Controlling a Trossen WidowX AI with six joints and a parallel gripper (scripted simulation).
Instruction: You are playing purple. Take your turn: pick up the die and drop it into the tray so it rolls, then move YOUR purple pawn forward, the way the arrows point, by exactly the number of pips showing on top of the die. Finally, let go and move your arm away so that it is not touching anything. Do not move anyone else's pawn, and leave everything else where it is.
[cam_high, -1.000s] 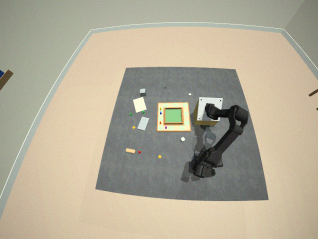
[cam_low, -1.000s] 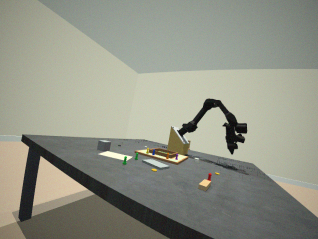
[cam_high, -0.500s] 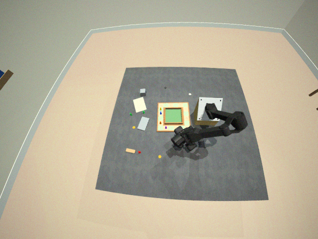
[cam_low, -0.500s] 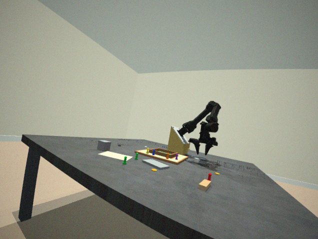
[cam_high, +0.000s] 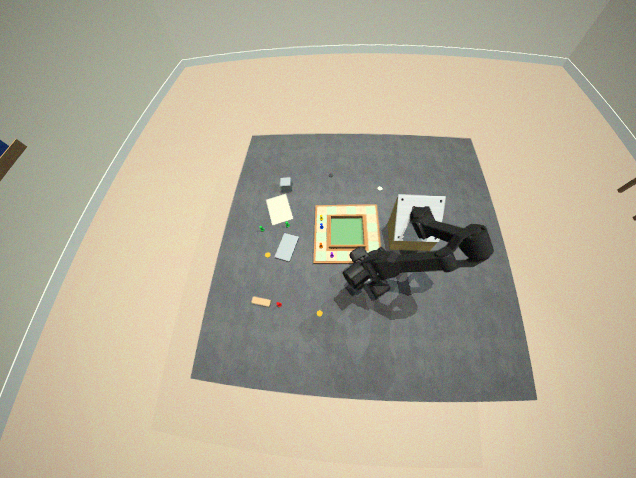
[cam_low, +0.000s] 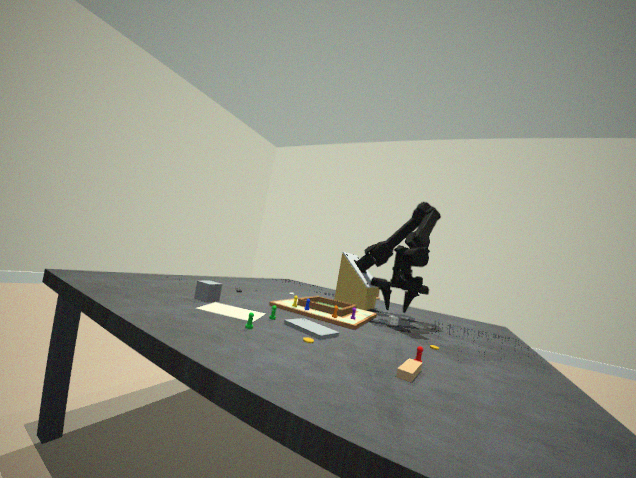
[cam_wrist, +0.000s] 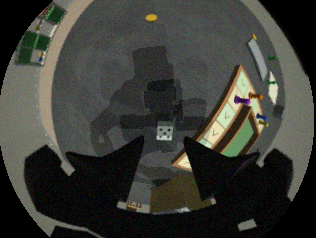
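The white die lies 3 cm below my gripper tip. Also, from my gripper tip: orange pawn (20 cm ahead, 13 cm to the right, 2 cm below); then blue pawn (22 cm to the right, 20 cm ahead, 2 cm below); then purple pawn (14 cm ahead, 9 cm to the right, 2 cm below).
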